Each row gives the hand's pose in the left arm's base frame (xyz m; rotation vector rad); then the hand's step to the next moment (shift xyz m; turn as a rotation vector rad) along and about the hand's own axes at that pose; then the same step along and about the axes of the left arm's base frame.
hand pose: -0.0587 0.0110 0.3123 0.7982 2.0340 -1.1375
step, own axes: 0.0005 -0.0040 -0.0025 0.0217 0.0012 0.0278
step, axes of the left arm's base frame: -0.0040 0.0006 0.0025 -0.0049 -0.0199 -0.0287
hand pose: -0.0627 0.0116 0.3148 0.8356 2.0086 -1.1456
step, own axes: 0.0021 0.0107 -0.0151 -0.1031 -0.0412 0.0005
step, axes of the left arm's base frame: 0.0037 0.0182 -0.0007 0.0265 -0.0378 0.1010
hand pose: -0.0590 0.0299 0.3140 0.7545 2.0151 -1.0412
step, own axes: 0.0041 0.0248 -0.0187 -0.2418 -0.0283 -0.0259
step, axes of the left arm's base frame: 0.0102 0.0290 -0.0062 0.1048 -0.0316 0.2190
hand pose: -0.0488 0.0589 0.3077 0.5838 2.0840 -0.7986
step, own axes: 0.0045 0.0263 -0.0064 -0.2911 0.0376 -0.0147
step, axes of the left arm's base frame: 0.0109 0.0233 -0.0095 0.1806 -0.0001 0.2318
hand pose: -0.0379 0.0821 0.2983 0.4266 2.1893 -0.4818
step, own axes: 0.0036 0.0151 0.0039 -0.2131 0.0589 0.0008
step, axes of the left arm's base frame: 0.0073 0.0117 -0.0080 0.1542 0.0217 0.1570
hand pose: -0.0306 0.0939 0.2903 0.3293 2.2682 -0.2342
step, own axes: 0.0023 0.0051 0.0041 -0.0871 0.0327 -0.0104
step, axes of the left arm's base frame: 0.0030 0.0041 -0.0047 0.0581 0.0200 0.0706
